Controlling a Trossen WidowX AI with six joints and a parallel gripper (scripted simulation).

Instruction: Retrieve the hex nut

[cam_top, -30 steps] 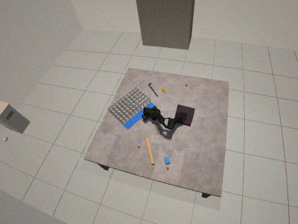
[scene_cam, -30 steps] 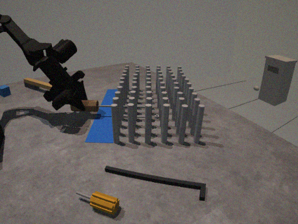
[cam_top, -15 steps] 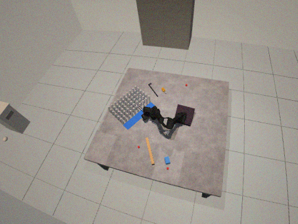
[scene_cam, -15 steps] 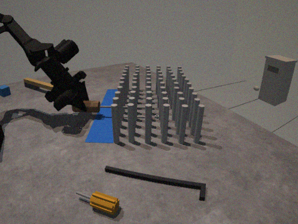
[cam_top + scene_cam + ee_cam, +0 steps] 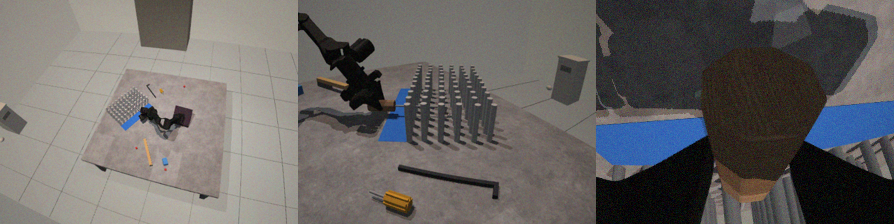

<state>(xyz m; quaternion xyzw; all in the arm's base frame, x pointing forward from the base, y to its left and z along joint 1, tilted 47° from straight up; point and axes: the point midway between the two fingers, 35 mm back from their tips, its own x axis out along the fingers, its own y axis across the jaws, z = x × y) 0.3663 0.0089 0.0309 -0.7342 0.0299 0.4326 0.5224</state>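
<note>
Right now the blue taped strip is 8 cm ahead of my gripper tip, 3 cm below it and 2 cm to the left of it. From my gripper tip the other things lie so: brown-handled tool: 9 cm ahead, 5 cm to the right; then blue block: 44 cm to the left, 32 cm behind, 1 cm below; then screwdriver: 37 cm to the right, 10 cm behind, 2 cm below.
</note>
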